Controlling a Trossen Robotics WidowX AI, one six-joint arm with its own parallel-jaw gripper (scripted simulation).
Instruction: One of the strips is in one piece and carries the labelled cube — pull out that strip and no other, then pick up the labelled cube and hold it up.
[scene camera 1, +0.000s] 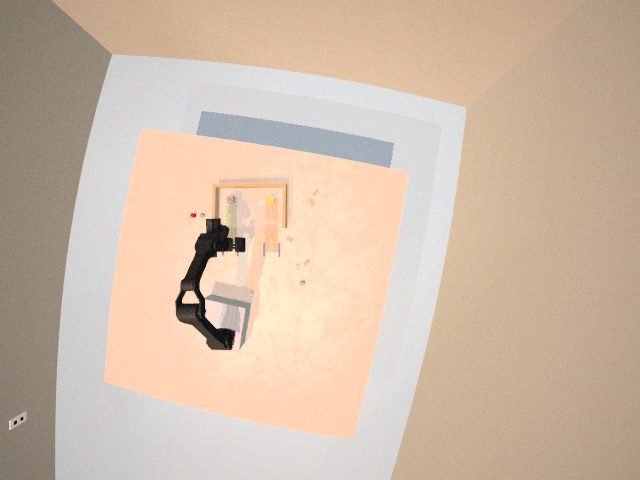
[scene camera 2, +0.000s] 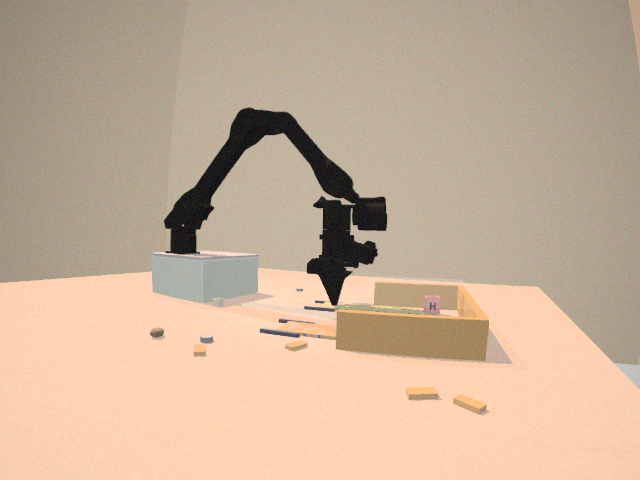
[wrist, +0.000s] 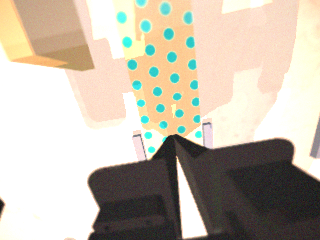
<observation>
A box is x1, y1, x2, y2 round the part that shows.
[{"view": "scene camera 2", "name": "my gripper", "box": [307, 230, 376, 304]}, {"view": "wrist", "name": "my gripper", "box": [0, 134, 319, 239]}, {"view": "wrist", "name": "cyan-dotted strip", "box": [120, 23, 202, 161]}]
</observation>
